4 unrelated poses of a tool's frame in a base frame.
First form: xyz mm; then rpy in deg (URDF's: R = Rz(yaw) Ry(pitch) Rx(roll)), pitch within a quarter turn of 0, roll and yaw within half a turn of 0.
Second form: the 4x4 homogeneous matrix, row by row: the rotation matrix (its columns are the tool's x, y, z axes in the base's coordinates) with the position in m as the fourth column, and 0 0 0 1 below. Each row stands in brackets. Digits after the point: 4 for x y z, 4 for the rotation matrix.
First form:
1: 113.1 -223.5 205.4 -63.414 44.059 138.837
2: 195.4 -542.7 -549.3 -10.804 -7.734 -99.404
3: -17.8 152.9 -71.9 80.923 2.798 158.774
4: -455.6 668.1 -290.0 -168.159 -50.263 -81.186
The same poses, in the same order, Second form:
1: [[-0.5410 0.1736 -0.8229 0.1131], [0.4730 -0.7462 -0.4684 -0.2235], [-0.6954 -0.6426 0.3216 0.2054], [0 0 0 1]]
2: [[-0.1619 0.9650 0.2065 0.1954], [-0.9776 -0.1854 0.0998 -0.5427], [0.1346 -0.1857 0.9733 -0.5493], [0 0 0 1]]
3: [[-0.9310 -0.1021 0.3503 -0.0178], [0.3616 -0.1296 0.9233 0.1529], [-0.0488 0.9863 0.1576 -0.0719], [0 0 0 1]]
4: [[0.0980 -0.9430 0.3181 -0.4556], [-0.6317 -0.3059 -0.7123 0.6681], [0.7690 -0.1312 -0.6257 -0.2900], [0 0 0 1]]
